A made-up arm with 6 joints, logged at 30 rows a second.
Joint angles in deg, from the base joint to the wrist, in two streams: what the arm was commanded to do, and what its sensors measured. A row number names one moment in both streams.
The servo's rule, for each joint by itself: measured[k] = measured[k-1] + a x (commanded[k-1-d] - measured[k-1]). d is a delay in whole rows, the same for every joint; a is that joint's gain. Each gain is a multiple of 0.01, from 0.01 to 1. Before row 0 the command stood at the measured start. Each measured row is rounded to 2 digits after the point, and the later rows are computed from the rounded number. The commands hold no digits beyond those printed.
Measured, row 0: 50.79 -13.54 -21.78 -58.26 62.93 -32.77
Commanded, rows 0 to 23: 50.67 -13.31 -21.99 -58.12 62.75 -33.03; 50.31 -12.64 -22.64 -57.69 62.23 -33.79; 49.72 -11.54 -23.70 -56.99 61.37 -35.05; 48.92 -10.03 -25.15 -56.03 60.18 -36.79; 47.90 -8.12 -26.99 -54.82 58.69 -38.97; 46.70 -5.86 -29.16 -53.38 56.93 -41.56; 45.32 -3.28 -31.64 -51.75 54.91 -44.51; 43.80 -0.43 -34.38 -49.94 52.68 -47.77; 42.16 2.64 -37.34 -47.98 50.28 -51.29; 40.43 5.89 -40.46 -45.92 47.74 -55.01; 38.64 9.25 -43.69 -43.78 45.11 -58.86; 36.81 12.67 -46.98 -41.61 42.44 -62.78; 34.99 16.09 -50.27 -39.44 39.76 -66.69; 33.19 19.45 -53.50 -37.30 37.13 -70.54; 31.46 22.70 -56.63 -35.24 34.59 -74.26; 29.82 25.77 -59.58 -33.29 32.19 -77.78; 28.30 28.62 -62.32 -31.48 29.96 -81.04; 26.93 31.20 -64.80 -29.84 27.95 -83.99; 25.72 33.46 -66.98 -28.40 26.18 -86.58; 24.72 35.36 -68.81 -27.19 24.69 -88.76; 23.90 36.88 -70.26 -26.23 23.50 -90.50; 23.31 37.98 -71.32 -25.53 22.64 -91.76; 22.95 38.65 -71.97 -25.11 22.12 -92.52; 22.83 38.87 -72.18 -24.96 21.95 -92.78
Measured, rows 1 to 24: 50.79 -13.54 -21.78 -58.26 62.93 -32.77; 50.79 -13.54 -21.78 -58.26 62.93 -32.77; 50.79 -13.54 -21.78 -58.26 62.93 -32.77; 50.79 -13.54 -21.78 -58.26 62.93 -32.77; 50.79 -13.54 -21.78 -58.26 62.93 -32.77; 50.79 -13.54 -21.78 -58.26 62.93 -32.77; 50.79 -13.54 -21.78 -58.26 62.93 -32.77; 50.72 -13.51 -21.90 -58.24 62.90 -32.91; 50.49 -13.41 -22.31 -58.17 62.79 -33.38; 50.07 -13.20 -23.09 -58.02 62.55 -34.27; 49.44 -12.85 -24.24 -57.76 62.15 -35.61; 48.59 -12.33 -25.78 -57.38 61.56 -37.39; 47.55 -11.62 -27.67 -56.86 60.77 -39.60; 46.32 -10.70 -29.89 -56.20 59.77 -42.20; 44.93 -9.57 -32.40 -55.39 58.56 -45.15; 43.41 -8.23 -35.17 -54.43 57.15 -48.40; 41.77 -6.68 -38.13 -53.32 55.55 -51.90; 40.05 -4.93 -41.24 -52.08 53.78 -55.59; 38.27 -2.99 -44.45 -50.72 51.85 -59.40; 36.47 -0.89 -47.71 -49.25 49.79 -63.26; 34.67 1.35 -50.95 -47.70 47.64 -67.12; 32.90 3.70 -54.13 -46.08 45.42 -70.90; 31.21 6.13 -57.18 -44.42 43.17 -74.55; 29.61 8.60 -60.06 -42.74 40.92 -77.99
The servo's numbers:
d 7
a 0.55 0.11 0.56 0.13 0.17 0.53

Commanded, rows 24 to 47: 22.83 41.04 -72.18 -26.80 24.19 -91.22; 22.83 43.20 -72.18 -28.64 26.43 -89.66; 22.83 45.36 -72.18 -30.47 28.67 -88.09; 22.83 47.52 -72.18 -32.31 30.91 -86.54; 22.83 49.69 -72.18 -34.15 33.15 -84.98; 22.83 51.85 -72.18 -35.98 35.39 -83.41; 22.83 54.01 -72.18 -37.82 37.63 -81.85; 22.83 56.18 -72.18 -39.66 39.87 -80.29; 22.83 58.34 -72.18 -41.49 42.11 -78.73; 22.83 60.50 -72.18 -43.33 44.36 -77.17; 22.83 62.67 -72.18 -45.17 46.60 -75.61; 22.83 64.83 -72.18 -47.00 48.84 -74.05; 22.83 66.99 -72.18 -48.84 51.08 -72.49; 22.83 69.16 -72.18 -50.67 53.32 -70.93; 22.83 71.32 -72.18 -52.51 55.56 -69.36; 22.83 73.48 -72.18 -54.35 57.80 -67.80; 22.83 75.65 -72.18 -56.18 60.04 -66.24; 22.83 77.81 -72.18 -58.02 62.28 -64.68; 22.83 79.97 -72.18 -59.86 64.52 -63.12; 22.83 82.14 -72.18 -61.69 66.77 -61.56; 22.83 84.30 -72.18 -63.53 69.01 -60.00; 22.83 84.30 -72.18 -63.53 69.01 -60.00; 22.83 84.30 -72.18 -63.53 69.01 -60.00; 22.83 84.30 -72.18 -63.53 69.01 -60.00
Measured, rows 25 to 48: 28.14 11.09 -62.71 -41.06 38.72 -81.17; 26.81 13.55 -65.10 -39.41 36.59 -84.04; 25.66 15.95 -67.18 -37.82 34.57 -86.54; 24.69 18.25 -68.90 -36.31 32.69 -88.64; 23.93 20.42 -70.26 -34.91 30.98 -90.29; 23.39 22.43 -71.22 -33.64 29.47 -91.47; 23.08 24.24 -71.76 -32.51 28.19 -92.16; 22.94 26.09 -72.00 -31.77 27.51 -91.66; 22.88 27.97 -72.10 -31.36 27.33 -90.60; 22.85 29.88 -72.14 -31.24 27.56 -89.27; 22.84 31.82 -72.16 -31.38 28.13 -87.82; 22.83 33.79 -72.17 -31.74 28.98 -86.31; 22.83 35.78 -72.18 -32.29 30.07 -84.77; 22.83 37.79 -72.18 -33.01 31.36 -83.22; 22.83 39.81 -72.18 -33.87 32.81 -81.67; 22.83 41.85 -72.18 -34.86 34.39 -80.11; 22.83 43.90 -72.18 -35.96 36.08 -78.55; 22.83 45.96 -72.18 -37.16 37.87 -76.99; 22.83 48.04 -72.18 -38.44 39.73 -75.43; 22.83 50.12 -72.18 -39.79 41.66 -73.87; 22.83 52.21 -72.18 -41.20 43.64 -72.31; 22.83 54.31 -72.18 -42.67 45.67 -70.75; 22.83 56.42 -72.18 -44.19 47.73 -69.19; 22.83 58.54 -72.18 -45.75 49.82 -67.63
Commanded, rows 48 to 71: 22.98 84.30 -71.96 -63.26 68.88 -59.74; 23.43 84.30 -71.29 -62.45 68.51 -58.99; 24.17 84.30 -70.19 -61.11 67.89 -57.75; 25.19 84.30 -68.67 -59.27 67.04 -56.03; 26.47 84.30 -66.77 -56.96 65.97 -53.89; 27.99 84.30 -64.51 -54.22 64.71 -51.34; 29.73 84.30 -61.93 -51.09 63.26 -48.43; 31.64 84.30 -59.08 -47.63 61.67 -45.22; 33.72 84.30 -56.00 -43.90 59.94 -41.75; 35.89 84.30 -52.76 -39.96 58.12 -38.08; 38.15 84.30 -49.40 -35.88 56.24 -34.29; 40.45 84.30 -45.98 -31.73 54.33 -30.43; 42.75 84.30 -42.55 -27.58 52.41 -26.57; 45.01 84.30 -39.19 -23.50 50.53 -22.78; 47.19 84.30 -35.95 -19.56 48.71 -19.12; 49.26 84.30 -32.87 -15.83 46.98 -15.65; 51.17 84.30 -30.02 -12.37 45.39 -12.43; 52.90 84.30 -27.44 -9.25 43.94 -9.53; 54.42 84.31 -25.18 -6.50 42.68 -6.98; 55.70 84.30 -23.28 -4.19 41.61 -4.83; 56.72 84.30 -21.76 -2.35 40.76 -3.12; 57.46 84.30 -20.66 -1.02 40.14 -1.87; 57.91 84.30 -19.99 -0.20 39.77 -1.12; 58.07 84.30 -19.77 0.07 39.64 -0.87
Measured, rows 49 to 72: 22.83 60.66 -72.18 -47.35 51.94 -66.07; 22.83 62.78 -72.18 -48.98 54.08 -64.51; 22.83 64.91 -72.18 -50.63 56.24 -62.95; 22.83 67.04 -72.18 -52.31 58.41 -61.39; 22.83 68.94 -72.18 -53.77 60.21 -60.65; 22.83 70.63 -72.18 -55.04 61.71 -60.31; 22.83 72.13 -72.18 -56.14 62.95 -60.15; 22.91 73.47 -72.06 -57.07 63.96 -59.93; 23.20 74.66 -71.63 -57.77 64.73 -59.43; 23.73 75.72 -70.82 -58.20 65.27 -58.54; 24.53 76.66 -69.62 -58.34 65.57 -57.21; 25.60 77.50 -68.02 -58.16 65.64 -55.45; 26.91 78.25 -66.05 -57.65 65.48 -53.27; 28.46 78.92 -63.74 -56.80 65.10 -50.70; 30.21 79.51 -61.13 -55.61 64.52 -47.80; 32.14 80.04 -58.26 -54.09 63.74 -44.59; 34.20 80.51 -55.18 -52.25 62.78 -41.14; 36.37 80.93 -51.94 -50.12 61.67 -37.51; 38.61 81.30 -48.60 -47.73 60.42 -33.76; 40.89 81.63 -45.21 -45.11 59.06 -29.95; 43.16 81.92 -41.84 -42.30 57.61 -26.15; 45.38 82.18 -38.54 -39.34 56.10 -22.42; 47.51 82.41 -35.36 -36.28 54.55 -18.83; 49.52 82.62 -32.37 -33.17 52.99 -15.44
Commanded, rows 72 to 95: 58.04 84.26 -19.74 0.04 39.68 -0.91; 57.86 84.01 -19.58 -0.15 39.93 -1.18; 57.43 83.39 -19.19 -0.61 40.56 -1.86; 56.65 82.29 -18.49 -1.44 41.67 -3.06; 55.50 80.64 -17.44 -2.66 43.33 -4.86; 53.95 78.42 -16.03 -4.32 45.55 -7.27; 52.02 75.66 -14.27 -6.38 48.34 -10.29; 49.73 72.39 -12.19 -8.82 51.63 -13.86; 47.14 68.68 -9.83 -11.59 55.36 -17.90; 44.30 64.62 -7.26 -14.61 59.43 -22.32; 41.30 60.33 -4.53 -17.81 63.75 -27.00; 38.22 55.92 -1.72 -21.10 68.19 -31.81; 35.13 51.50 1.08 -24.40 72.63 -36.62; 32.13 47.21 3.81 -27.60 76.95 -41.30; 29.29 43.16 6.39 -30.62 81.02 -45.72; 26.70 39.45 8.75 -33.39 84.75 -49.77; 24.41 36.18 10.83 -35.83 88.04 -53.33; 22.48 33.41 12.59 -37.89 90.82 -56.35; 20.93 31.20 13.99 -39.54 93.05 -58.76; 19.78 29.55 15.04 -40.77 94.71 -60.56; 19.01 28.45 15.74 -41.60 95.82 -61.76; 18.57 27.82 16.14 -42.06 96.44 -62.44; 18.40 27.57 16.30 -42.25 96.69 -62.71; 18.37 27.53 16.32 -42.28 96.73 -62.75
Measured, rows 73 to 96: 51.38 82.80 -29.61 -30.06 51.45 -12.31; 53.05 82.97 -27.13 -27.00 49.96 -9.49; 54.51 83.12 -24.97 -24.03 48.54 -7.02; 55.73 83.25 -23.17 -21.21 47.22 -4.95; 56.68 83.37 -21.76 -18.59 46.02 -3.32; 57.36 83.47 -20.77 -16.20 44.96 -2.15; 57.75 83.56 -20.21 -14.08 44.06 -1.47; 57.91 83.64 -19.95 -12.24 43.32 -1.17; 57.88 83.68 -19.74 -10.67 42.74 -1.18; 57.63 83.65 -19.43 -9.36 42.37 -1.54; 57.09 83.50 -18.90 -8.33 42.25 -2.35; 56.22 83.19 -18.08 -7.59 42.43 -3.68; 54.97 82.67 -16.93 -7.16 42.96 -5.58; 53.35 81.90 -15.44 -7.06 43.87 -8.08; 51.36 80.85 -13.62 -7.29 45.19 -11.14; 49.04 79.51 -11.50 -7.85 46.92 -14.72; 46.43 77.87 -9.13 -8.73 49.05 -18.75; 43.61 75.94 -6.55 -9.91 51.55 -23.12; 40.65 73.74 -3.85 -11.36 54.38 -27.73; 37.61 71.29 -1.09 -13.06 57.48 -32.44; 34.60 68.64 1.65 -14.95 60.79 -37.14; 31.68 65.84 4.30 -16.99 64.23 -41.69; 28.94 62.94 6.79 -19.12 67.72 -45.97; 26.45 60.00 9.05 -21.29 71.17 -49.87
